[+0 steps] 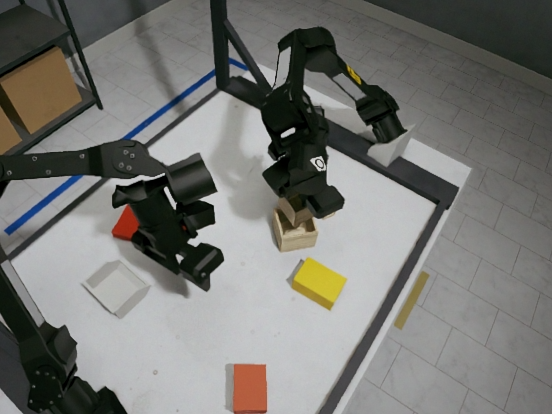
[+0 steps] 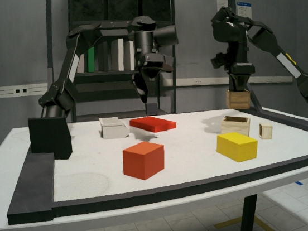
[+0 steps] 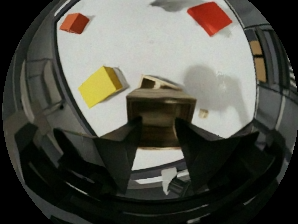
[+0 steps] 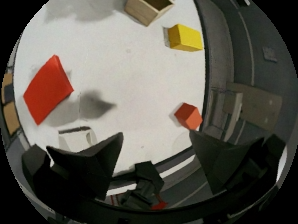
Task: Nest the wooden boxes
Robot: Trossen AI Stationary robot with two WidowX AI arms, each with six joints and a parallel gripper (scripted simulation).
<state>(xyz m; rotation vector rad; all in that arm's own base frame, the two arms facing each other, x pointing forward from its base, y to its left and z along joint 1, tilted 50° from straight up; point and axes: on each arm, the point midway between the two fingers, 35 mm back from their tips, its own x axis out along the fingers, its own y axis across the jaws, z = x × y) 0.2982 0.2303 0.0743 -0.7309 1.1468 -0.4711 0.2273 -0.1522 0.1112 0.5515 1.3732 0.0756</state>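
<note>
My left hand is 50 mm above the medium wooden box. Also, from my left hand: biggest wooden box (150 mm below); small wooden box (150 mm below, 110 mm to the left, 10 mm ahead); tiny wooden box (170 mm below, 130 mm behind, 90 mm to the left).
</note>
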